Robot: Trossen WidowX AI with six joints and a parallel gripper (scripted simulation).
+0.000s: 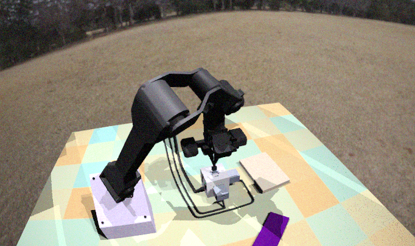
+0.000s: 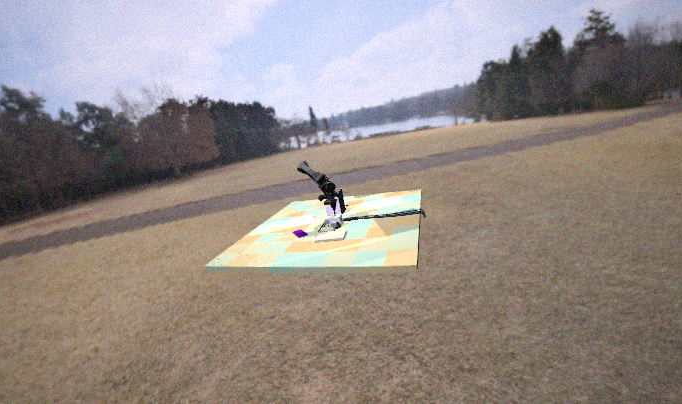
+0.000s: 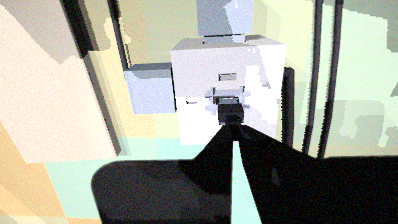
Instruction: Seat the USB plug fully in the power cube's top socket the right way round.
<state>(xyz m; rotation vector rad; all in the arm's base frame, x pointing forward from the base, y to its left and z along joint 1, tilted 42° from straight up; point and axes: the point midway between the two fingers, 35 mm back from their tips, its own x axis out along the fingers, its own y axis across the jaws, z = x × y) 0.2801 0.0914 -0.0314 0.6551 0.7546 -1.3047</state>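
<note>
Now: the dark USB plug 2 cm below my gripper tip. From my gripper tip the other things lie so: pale flat pad: 20 cm ahead, 3 cm to the left, 11 cm below; then purple slab: 13 cm ahead, 24 cm to the right, 11 cm below.
</note>
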